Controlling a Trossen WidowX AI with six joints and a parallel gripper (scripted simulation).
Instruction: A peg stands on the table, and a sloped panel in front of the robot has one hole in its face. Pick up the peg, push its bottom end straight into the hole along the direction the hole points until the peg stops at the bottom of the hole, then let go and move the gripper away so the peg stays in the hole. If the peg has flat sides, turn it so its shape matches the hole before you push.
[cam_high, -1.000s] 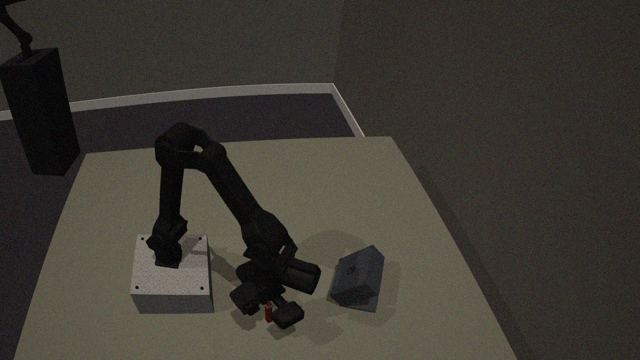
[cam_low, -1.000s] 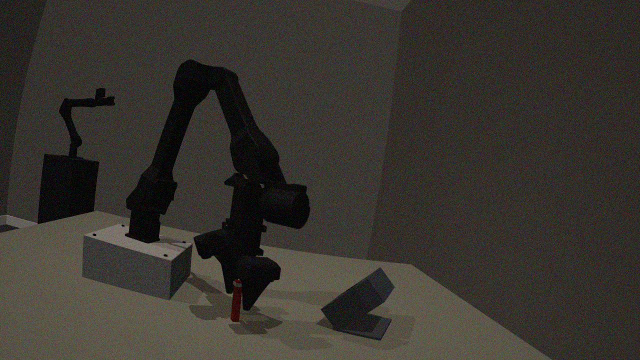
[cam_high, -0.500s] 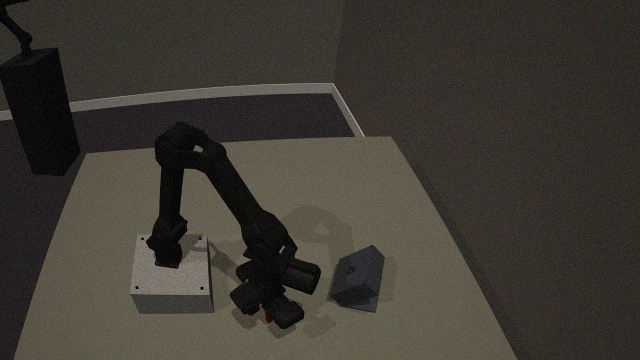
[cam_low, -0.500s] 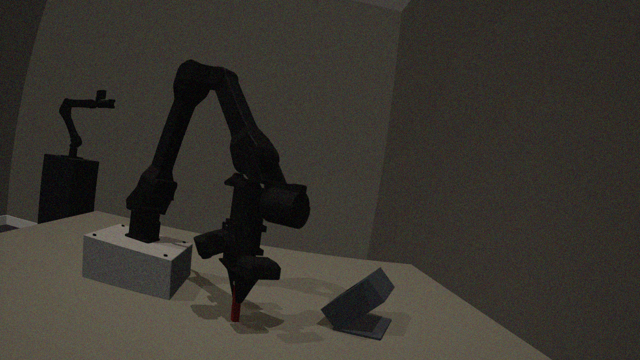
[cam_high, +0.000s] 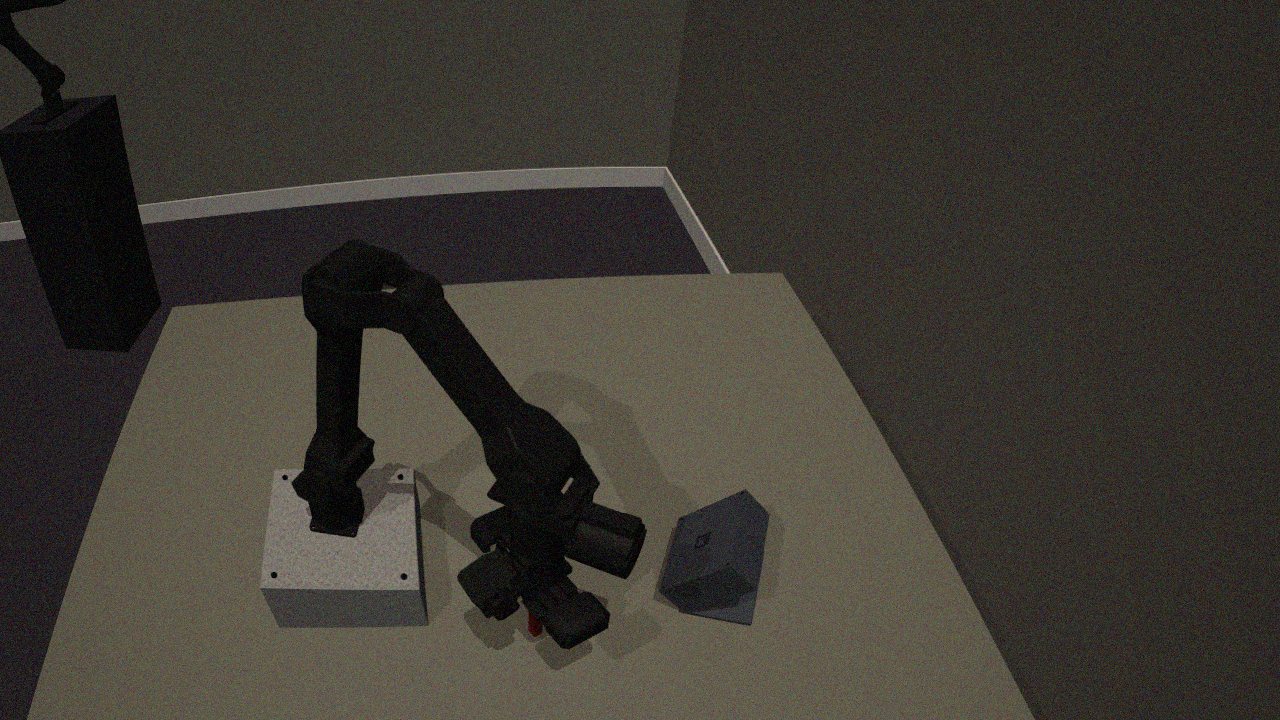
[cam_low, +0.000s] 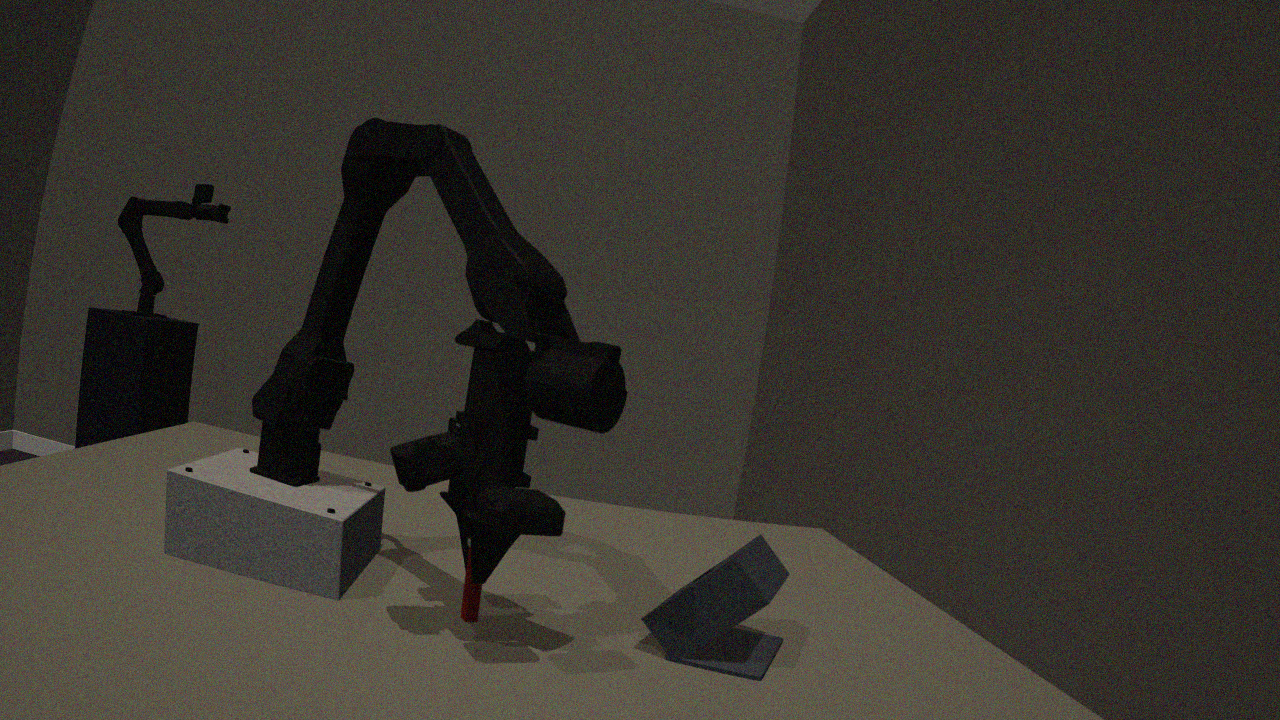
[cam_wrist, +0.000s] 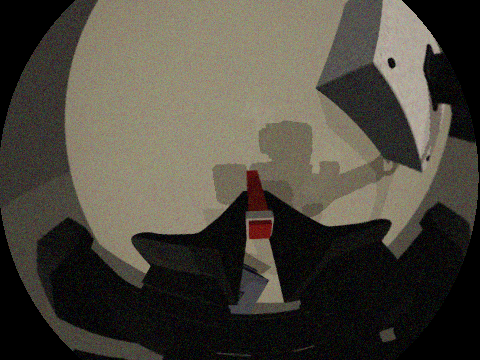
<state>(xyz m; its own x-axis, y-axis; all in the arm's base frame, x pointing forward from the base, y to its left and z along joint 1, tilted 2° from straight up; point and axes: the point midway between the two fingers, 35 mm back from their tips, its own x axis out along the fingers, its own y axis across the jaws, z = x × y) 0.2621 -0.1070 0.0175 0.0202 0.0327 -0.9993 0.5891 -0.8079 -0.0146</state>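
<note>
My gripper tip is 22 cm short of the blue-grey sloped panel and 11 cm to the right of it. The rest, counted from my gripper tip: red square peg 2 cm above.
</note>
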